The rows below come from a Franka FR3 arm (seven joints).
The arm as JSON. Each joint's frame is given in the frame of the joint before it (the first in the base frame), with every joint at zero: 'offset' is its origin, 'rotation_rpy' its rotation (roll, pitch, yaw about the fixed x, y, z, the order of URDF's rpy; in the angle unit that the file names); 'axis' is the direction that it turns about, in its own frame. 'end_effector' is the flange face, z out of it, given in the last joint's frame.
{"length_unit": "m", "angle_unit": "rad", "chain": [
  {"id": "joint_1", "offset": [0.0, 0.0, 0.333], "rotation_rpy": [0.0, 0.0, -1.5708], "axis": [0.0, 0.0, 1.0]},
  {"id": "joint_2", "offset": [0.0, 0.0, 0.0], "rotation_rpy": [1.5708, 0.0, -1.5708], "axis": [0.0, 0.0, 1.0]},
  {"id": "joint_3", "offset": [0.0, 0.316, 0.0], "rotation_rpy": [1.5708, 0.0, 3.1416], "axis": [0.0, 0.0, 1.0]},
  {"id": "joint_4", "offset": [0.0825, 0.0, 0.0], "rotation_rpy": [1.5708, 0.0, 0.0], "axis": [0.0, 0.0, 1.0]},
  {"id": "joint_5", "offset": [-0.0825, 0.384, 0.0], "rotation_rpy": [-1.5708, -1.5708, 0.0], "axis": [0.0, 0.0, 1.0]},
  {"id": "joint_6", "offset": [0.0, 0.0, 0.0], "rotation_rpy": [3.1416, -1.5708, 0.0], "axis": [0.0, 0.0, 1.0]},
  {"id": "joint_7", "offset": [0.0, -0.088, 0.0], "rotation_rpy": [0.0, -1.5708, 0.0], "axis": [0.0, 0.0, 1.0]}
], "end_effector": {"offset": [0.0, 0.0, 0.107], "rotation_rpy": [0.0, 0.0, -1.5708]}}
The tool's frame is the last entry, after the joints.
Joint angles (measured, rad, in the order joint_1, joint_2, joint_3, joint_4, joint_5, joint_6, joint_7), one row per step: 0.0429 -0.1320 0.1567 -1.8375 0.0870 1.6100 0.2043; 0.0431 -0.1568 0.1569 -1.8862 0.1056 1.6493 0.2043; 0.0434 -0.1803 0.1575 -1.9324 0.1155 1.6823 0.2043; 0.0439 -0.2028 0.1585 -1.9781 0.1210 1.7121 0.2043; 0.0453 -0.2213 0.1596 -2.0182 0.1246 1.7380 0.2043; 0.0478 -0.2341 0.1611 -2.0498 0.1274 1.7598 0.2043; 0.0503 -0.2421 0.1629 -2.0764 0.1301 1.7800 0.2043; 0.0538 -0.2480 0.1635 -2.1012 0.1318 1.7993 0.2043; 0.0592 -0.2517 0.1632 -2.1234 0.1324 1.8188 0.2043; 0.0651 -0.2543 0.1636 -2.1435 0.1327 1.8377 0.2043; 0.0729 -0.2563 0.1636 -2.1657 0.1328 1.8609 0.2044; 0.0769 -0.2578 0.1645 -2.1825 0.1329 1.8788 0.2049; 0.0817 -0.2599 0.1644 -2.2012 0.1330 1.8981 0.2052; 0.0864 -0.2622 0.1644 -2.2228 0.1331 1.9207 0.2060; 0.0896 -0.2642 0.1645 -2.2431 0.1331 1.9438 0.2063; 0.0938 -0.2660 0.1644 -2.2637 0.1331 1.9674 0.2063
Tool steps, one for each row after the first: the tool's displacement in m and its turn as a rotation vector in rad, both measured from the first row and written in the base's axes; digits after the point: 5 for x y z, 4 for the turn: -0.00591 0.00105 -0.00733 0.0167 -0.0120 -0.0063; -0.01210 0.00124 -0.01488 0.0239 -0.0207 -0.0110; -0.01856 0.00109 -0.02315 0.0262 -0.0267 -0.0145; -0.02428 0.00126 -0.03116 0.0267 -0.0306 -0.0163; -0.02862 0.00228 -0.03830 0.0270 -0.0334 -0.0160; -0.03175 0.00358 -0.04550 0.0276 -0.0347 -0.0152; -0.03443 0.00467 -0.05291 0.0276 -0.0349 -0.0142; -0.03658 0.00617 -0.06008 0.0271 -0.0359 -0.0118; -0.03857 0.00828 -0.06683 0.0265 -0.0373 -0.0080; -0.04062 0.01094 -0.07448 0.0261 -0.0404 -0.0032; -0.04211 0.01248 -0.08026 0.0255 -0.0430 -0.0010; -0.04392 0.01376 -0.08649 0.0251 -0.0457 0.0011; -0.04599 0.01485 -0.09371 0.0245 -0.0491 0.0022; -0.04769 0.01535 -0.10040 0.0241 -0.0540 0.0026; -0.04960 0.01614 -0.10723 0.0238 -0.0589 0.0040
